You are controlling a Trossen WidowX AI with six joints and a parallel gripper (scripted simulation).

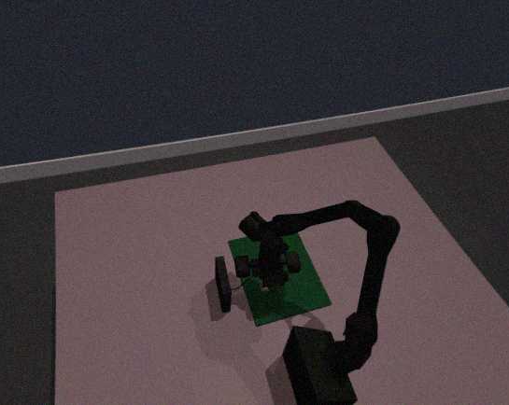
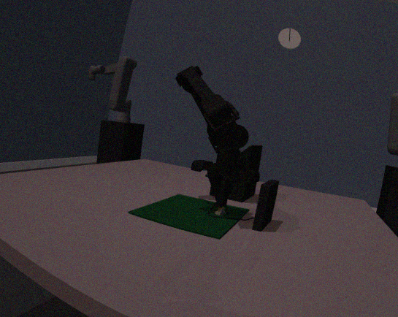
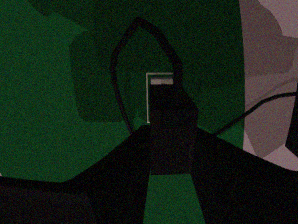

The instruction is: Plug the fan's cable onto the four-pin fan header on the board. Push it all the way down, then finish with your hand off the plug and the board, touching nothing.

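My gripper tip is now 1 cm past the pale four-pin header and 4 cm above it. Also, from my gripper tip: black fan 12 cm to the left, 2 cm above; then green board 3 cm ahead, 6 cm to the right, 5 cm below; then black plug 1 cm behind.
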